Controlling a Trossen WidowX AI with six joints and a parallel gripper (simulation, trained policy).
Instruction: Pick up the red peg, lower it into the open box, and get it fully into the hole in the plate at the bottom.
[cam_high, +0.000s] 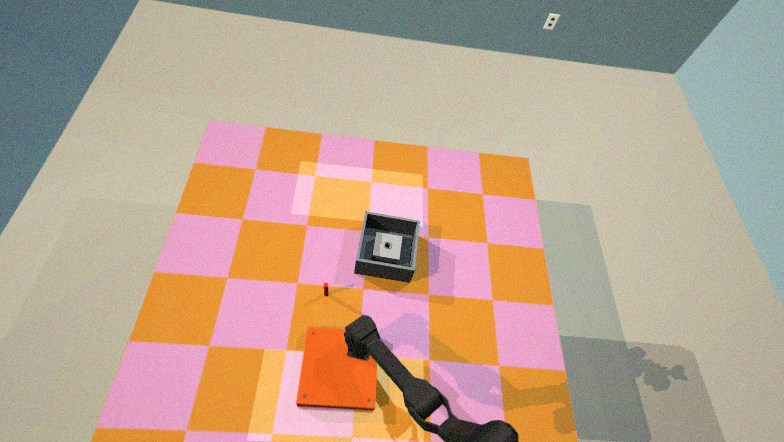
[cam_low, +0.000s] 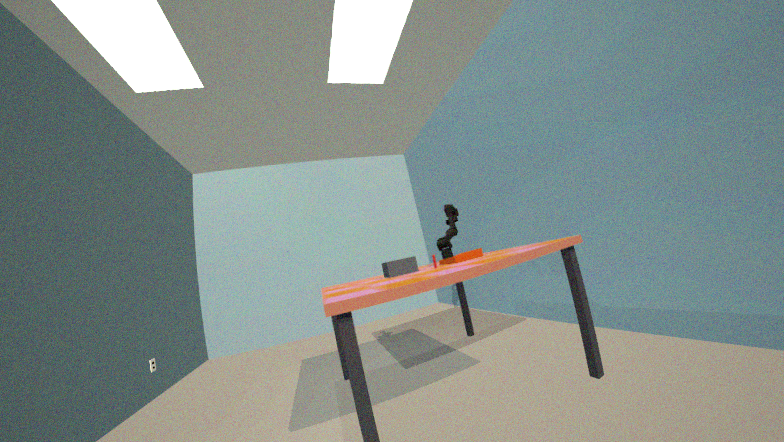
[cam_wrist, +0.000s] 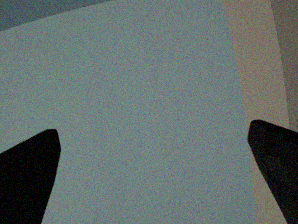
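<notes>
My gripper tip is now 66 cm to the right of the red peg, 45 cm short of it and 35 cm above it. The rest, counted from my gripper tip: light plate (64 cm ahead, 50 cm to the left, 34 cm below); then grey box (64 cm ahead, 50 cm to the left, 36 cm below).
</notes>
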